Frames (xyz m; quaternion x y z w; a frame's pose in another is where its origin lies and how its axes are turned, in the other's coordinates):
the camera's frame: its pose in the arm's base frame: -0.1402 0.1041 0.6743 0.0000 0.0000 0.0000 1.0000
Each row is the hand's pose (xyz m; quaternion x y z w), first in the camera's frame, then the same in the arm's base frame.
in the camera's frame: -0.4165 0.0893 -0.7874 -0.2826 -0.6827 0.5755 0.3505
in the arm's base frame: -0.5567 0.1934 -0.1131 -0.2826 -0.6827 0.5755 0.3505
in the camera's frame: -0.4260 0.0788 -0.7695 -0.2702 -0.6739 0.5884 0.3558
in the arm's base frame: -0.5662 0.1829 -0.0952 -0.2702 -0.6739 0.5884 0.3558
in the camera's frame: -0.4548 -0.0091 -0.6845 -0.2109 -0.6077 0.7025 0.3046
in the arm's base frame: -0.5950 0.0950 -0.0102 -0.2109 -0.6077 0.7025 0.3046
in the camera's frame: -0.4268 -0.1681 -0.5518 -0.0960 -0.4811 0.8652 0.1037
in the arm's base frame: -0.5670 -0.0640 0.1225 -0.0960 -0.4811 0.8652 0.1037
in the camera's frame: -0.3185 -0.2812 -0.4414 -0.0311 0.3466 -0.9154 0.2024
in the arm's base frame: -0.4587 -0.1771 0.2329 -0.0311 0.3466 -0.9154 0.2024
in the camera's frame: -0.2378 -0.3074 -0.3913 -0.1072 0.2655 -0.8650 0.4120
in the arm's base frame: -0.3780 -0.2033 0.2830 -0.1072 0.2655 -0.8650 0.4120
